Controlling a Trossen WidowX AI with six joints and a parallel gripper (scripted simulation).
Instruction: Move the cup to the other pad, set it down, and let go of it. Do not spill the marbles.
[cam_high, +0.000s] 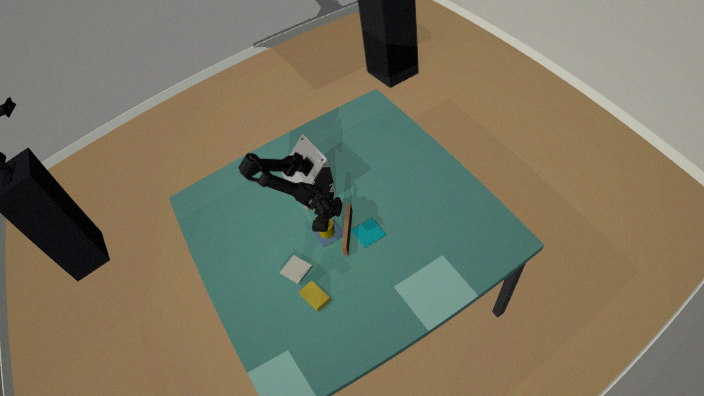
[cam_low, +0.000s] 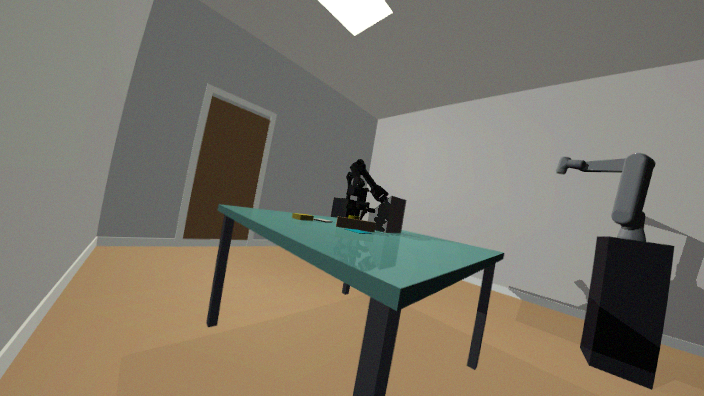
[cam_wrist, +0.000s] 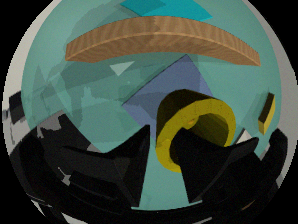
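Now: gripper tip 2 cm short of the blue-grey pad, 1 cm to the left of it and 5 cm above it. Round my gripper tip: wooden bar 8 cm ahead, 5 cm to the left, 2 cm below; yellow cup 2 cm ahead, 2 cm to the right; cyan pad 14 cm ahead, 12 cm to the left, 5 cm below.
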